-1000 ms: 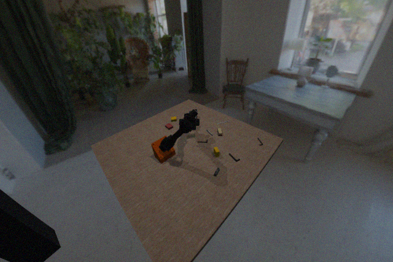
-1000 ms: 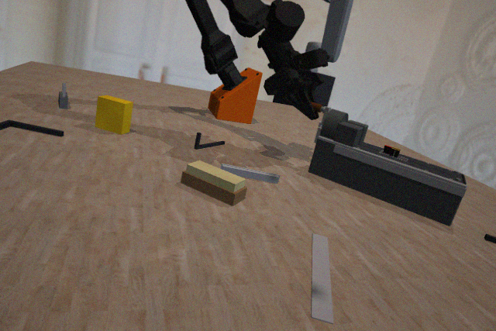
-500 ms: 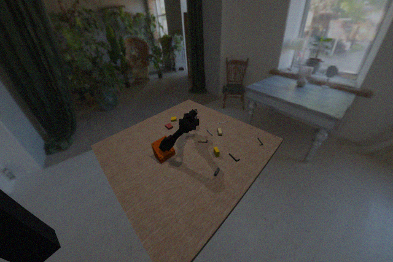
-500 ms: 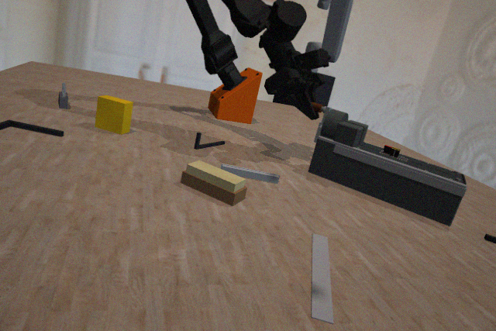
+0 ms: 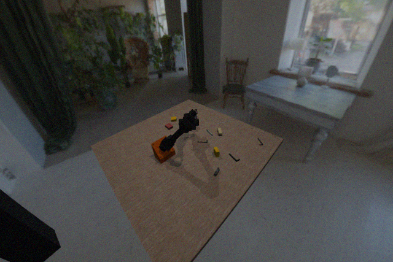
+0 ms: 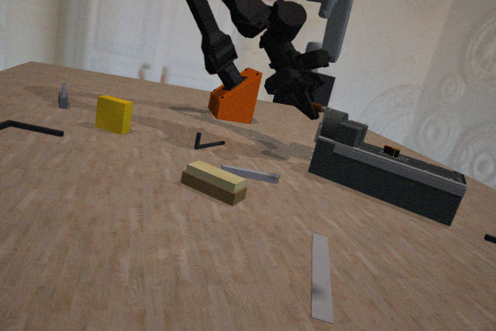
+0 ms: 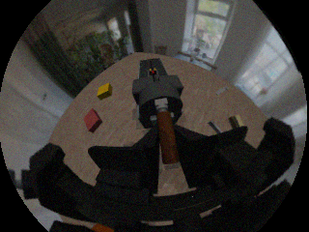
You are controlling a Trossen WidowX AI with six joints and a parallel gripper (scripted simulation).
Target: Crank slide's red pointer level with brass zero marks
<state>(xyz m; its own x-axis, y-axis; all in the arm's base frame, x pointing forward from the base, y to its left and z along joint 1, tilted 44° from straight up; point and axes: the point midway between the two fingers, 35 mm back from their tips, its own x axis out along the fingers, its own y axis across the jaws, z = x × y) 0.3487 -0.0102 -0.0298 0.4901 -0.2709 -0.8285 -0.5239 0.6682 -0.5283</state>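
My gripper tip is now 2 cm past the brown crank handle, 1 cm to the left of it and 2 cm below it. Round my gripper tip: red pointer 13 cm ahead, 8 cm to the left, 1 cm below; then red block 7 cm behind, 24 cm to the left, 9 cm below; then grey bar 8 cm ahead, 17 cm to the right, 9 cm below.
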